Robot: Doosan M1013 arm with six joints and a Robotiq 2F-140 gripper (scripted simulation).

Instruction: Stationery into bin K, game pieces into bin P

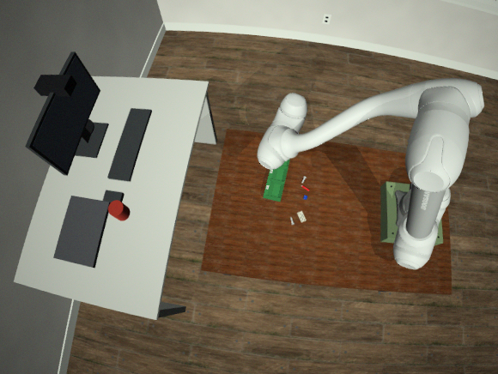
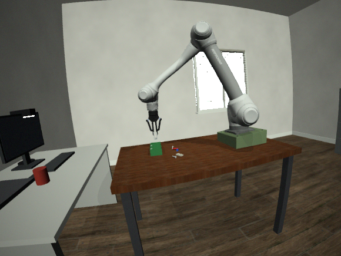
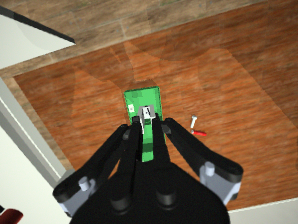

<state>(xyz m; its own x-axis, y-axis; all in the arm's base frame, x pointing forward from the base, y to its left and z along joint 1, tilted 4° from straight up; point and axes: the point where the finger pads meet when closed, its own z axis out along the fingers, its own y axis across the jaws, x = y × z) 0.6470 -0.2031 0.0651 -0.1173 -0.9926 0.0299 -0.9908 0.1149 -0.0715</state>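
Right now the white domino is 12 cm behind my hand, 28 cm to the left of it and 10 cm below it. The rest, counted from my hand: blue die: 13 cm behind, 18 cm to the left, 9 cm below; then red piece: 13 cm behind, 13 cm to the left, 10 cm below.
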